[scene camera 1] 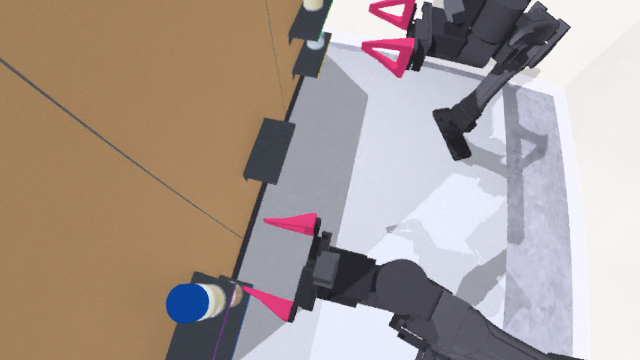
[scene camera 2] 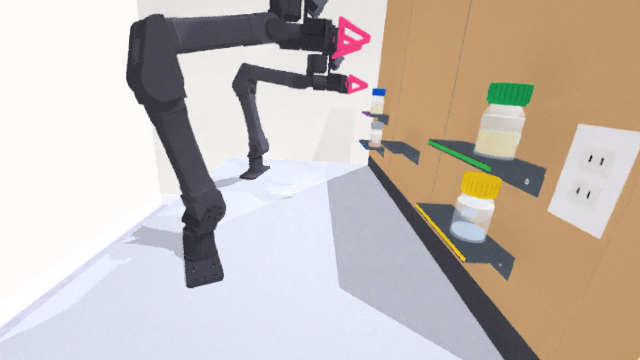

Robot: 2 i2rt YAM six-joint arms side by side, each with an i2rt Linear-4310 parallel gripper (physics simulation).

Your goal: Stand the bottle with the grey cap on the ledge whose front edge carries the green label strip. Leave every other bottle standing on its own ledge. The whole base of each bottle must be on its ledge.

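Pixels of known places: left gripper, fingertip midpoint: point(scene camera 1: 253, 252) point(scene camera 2: 365, 86); right gripper, fingertip midpoint: point(scene camera 1: 365, 25) point(scene camera 2: 365, 42); left arm's base at its link origin: point(scene camera 2: 255, 172); right arm's base at its link origin: point(scene camera 1: 450, 133) point(scene camera 2: 201, 256).
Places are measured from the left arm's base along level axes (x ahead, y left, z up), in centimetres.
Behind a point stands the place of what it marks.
The grey-capped bottle point(scene camera 2: 376, 136) {x 52.1, y 7.6, z 20.3 cm} stands upright on the low blue-strip ledge point(scene camera 2: 368, 145) point(scene camera 1: 235, 332) {x 47.0, y 16.9, z 15.5 cm}, below the purple-strip ledge point(scene camera 1: 195, 335) {x 50.4, y 17.0, z 29.5 cm}; in scene camera 1 it is mostly hidden. The green-strip ledge point(scene camera 2: 522, 173) {x 68.4, y -71.3, z 28.7 cm} point(scene camera 1: 309, 24) {x 64.4, y -56.8, z 29.5 cm} bears a green-capped bottle point(scene camera 2: 500, 131) {x 66.1, y -67.4, z 33.5 cm}. A yellow-capped bottle point(scene camera 2: 472, 218) {x 65.5, y -67.5, z 19.7 cm} stands on the yellow-strip ledge point(scene camera 2: 439, 216) {x 63.4, y -58.7, z 15.5 cm} point(scene camera 1: 310, 64) {x 64.0, y -56.0, z 15.5 cm}. A blue-capped bottle point(scene camera 1: 187, 303) {x 50.4, y 10.5, z 40.0 cm} point(scene camera 2: 378, 102) {x 51.1, y 7.9, z 34.5 cm} stands on the purple-strip ledge. My left gripper point(scene camera 1: 254, 254) {x 45.3, y 0.1, z 40.3 cm} point(scene camera 2: 367, 85) {x 45.3, y 0.1, z 40.3 cm} is open and empty, near the blue-strip ledge. My right gripper point(scene camera 1: 366, 27) {x 44.8, y -38.4, z 48.9 cm} point(scene camera 2: 369, 40) {x 44.8, y -38.4, z 48.9 cm} is open and empty, out from the green-strip ledge.
A bare dark ledge point(scene camera 1: 270, 151) {x 57.6, y -21.7, z 22.5 cm} point(scene camera 2: 401, 148) {x 58.4, y -27.7, z 22.5 cm} juts from the wooden wall point(scene camera 1: 125, 100) {x 59.1, y -6.4, z 59.5 cm} point(scene camera 2: 425, 50) {x 61.8, y -20.5, z 50.8 cm} between the two pairs of bottle ledges. A white outlet plate point(scene camera 2: 595, 175) {x 72.9, y -76.7, z 30.5 cm} is beside the green-strip ledge. A dark strip point(scene camera 2: 450, 280) {x 69.1, y -57.5, z 0.4 cm} runs along the wall's foot.
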